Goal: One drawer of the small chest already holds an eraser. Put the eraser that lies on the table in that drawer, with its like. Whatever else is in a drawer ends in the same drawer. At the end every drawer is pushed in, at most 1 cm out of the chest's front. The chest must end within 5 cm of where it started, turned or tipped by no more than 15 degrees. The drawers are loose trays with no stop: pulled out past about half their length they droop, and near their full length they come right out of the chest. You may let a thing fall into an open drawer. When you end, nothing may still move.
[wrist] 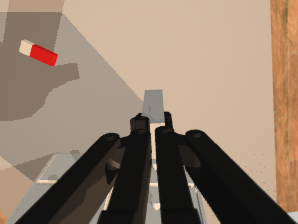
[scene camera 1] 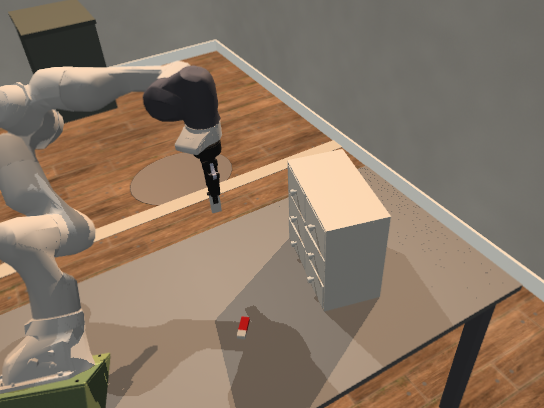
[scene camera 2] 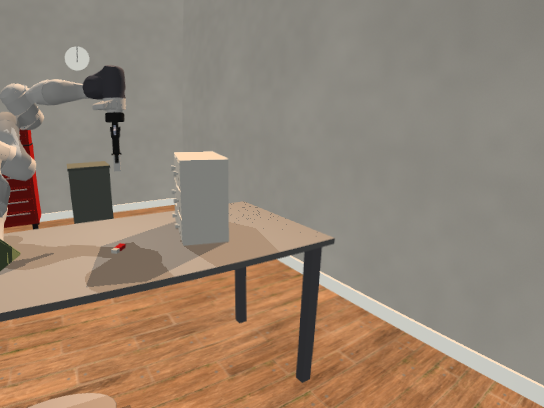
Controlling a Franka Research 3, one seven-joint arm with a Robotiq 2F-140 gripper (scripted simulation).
Note:
The pictures show: my gripper and a small white chest.
My gripper shows as well in the wrist view.

